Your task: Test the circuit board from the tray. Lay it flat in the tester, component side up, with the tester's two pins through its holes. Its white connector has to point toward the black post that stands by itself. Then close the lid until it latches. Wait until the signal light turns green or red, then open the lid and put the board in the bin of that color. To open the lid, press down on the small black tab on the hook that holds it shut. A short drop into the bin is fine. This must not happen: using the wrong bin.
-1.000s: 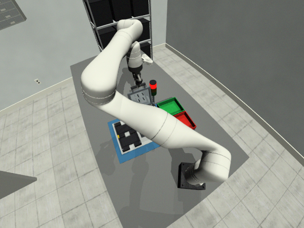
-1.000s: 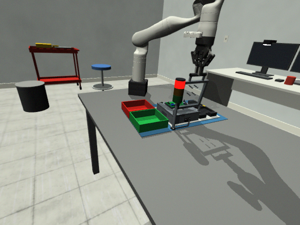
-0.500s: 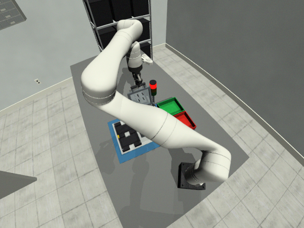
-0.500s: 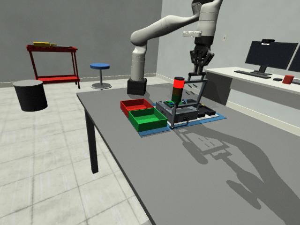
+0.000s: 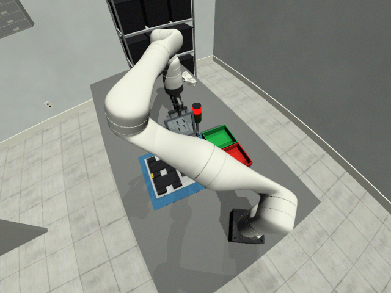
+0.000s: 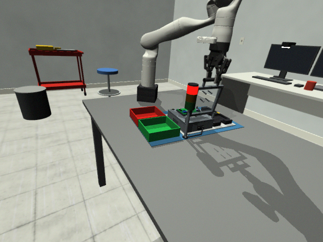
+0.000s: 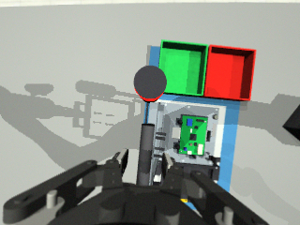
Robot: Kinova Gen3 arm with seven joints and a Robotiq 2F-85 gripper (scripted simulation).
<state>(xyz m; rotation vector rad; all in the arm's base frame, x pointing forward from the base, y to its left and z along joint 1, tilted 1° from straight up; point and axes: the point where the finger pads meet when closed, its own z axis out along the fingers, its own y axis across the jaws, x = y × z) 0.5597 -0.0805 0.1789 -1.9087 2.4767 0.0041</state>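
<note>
Now: hand 20 cm above the green circuit board, 13 cm past it and 3 cm to the right of it. From my hand the other things lie so: clear lid: 9 cm below, 2 cm behind; then tester bed: 20 cm below, 12 cm behind, 4 cm to the left; then green bin: 26 cm below, 17 cm to the right, 14 cm behind.
</note>
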